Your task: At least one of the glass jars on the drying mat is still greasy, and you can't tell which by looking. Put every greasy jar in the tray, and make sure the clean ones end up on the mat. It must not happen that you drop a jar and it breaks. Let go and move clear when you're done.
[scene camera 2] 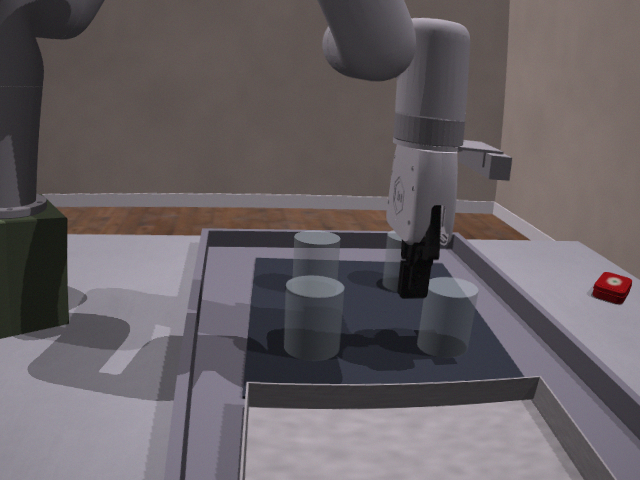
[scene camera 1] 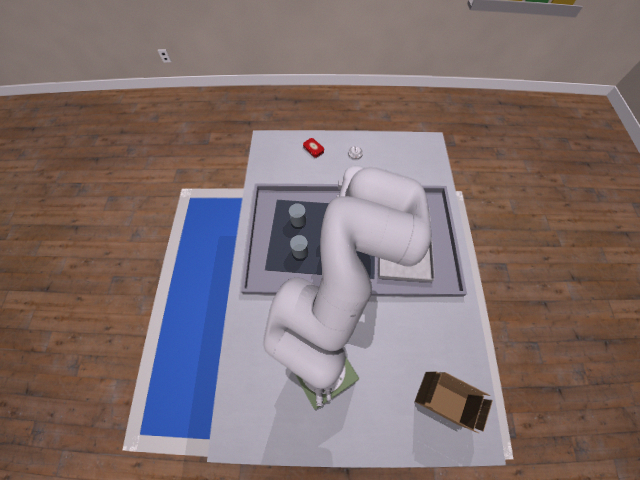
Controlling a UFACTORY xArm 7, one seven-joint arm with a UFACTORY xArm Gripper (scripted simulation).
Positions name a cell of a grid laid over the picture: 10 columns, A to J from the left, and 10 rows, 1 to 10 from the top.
pale tray: scene camera 2 I9; scene camera 1 G6
cardboard box: scene camera 1 H9; not seen in scene camera 2 (out of frame)
